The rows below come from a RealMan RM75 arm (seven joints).
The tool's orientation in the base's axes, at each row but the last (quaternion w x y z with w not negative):
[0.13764, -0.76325, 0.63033, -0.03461]
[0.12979, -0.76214, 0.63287, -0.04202]
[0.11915, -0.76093, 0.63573, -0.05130]
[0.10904, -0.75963, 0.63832, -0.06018]
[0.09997, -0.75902, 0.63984, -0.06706]
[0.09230, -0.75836, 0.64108, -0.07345]
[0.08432, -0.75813, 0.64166, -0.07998]
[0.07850, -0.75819, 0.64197, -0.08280]
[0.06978, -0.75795, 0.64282, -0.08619]
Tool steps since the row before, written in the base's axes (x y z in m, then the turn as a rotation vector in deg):
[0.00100, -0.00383, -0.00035, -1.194, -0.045, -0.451]
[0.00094, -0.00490, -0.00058, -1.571, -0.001, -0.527]
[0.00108, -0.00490, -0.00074, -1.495, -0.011, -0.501]
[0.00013, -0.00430, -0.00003, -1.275, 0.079, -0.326]
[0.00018, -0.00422, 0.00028, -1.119, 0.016, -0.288]
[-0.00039, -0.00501, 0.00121, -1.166, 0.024, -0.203]
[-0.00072, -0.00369, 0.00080, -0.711, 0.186, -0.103]
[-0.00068, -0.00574, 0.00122, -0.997, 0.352, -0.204]
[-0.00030, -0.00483, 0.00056, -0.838, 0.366, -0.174]
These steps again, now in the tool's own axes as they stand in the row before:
[0.00397, -0.00022, -0.00008, -0.144, 1.259, 0.155]
[0.00502, 0.00006, 0.00006, -0.253, 1.631, 0.149]
[0.00506, -0.00005, 0.00039, -0.231, 1.553, 0.140]
[0.00425, 0.00058, -0.00032, -0.289, 1.286, 0.029]
[0.00418, 0.00044, -0.00051, -0.201, 1.138, 0.024]
[0.00487, 0.00090, -0.00150, -0.217, 1.162, -0.069]
[0.00353, 0.00111, -0.00104, -0.301, 0.676, -0.058]
[0.00558, 0.00132, -0.00142, -0.514, 0.946, -0.022]
[0.00474, 0.00096, -0.00059, -0.501, 0.784, -0.017]

